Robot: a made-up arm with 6 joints.
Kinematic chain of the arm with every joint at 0, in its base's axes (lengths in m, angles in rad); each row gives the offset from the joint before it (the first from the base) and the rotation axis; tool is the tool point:
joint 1: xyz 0 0 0.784 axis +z
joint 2: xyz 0.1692 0 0 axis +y
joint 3: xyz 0 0 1.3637 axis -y
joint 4: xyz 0 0 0.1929 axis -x
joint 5: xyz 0.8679 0 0 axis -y
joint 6: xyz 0.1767 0 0 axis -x
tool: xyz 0 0 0
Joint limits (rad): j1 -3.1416..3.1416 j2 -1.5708..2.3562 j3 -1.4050..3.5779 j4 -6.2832..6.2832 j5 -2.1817..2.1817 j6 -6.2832..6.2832
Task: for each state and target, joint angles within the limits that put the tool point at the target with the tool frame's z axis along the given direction. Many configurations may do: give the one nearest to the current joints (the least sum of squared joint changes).
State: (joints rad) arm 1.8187 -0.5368 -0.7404 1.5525 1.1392 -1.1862
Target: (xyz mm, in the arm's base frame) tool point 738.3 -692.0 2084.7 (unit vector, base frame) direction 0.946 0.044 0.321
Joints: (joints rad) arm 2.5207 -1.3189 -0.2070 0.9290 1.2293 -1.5265
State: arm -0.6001 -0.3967 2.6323 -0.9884 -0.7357 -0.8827
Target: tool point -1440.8 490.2 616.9 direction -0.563 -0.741 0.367
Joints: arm -0.3422 -0.9942 2.9843 -1.1349 0.1363 -0.9053
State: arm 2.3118 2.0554 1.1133 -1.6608 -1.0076 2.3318
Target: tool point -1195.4 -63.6 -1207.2 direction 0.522 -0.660 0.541
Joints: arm 3.1382 2.3550 0.7109 -0.8690 -0.5247 3.1462
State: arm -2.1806 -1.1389 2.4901 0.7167 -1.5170 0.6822
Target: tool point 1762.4 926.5 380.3 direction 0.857 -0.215 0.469
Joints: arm -2.7319 -1.5416 1.9980 1.0198 -1.3783 1.0786
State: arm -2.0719 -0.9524 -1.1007 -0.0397 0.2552 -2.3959
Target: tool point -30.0 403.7 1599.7 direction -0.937 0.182 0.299
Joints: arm -1.5263 -1.4924 -0.9256 0.6232 -0.1167 -1.8140
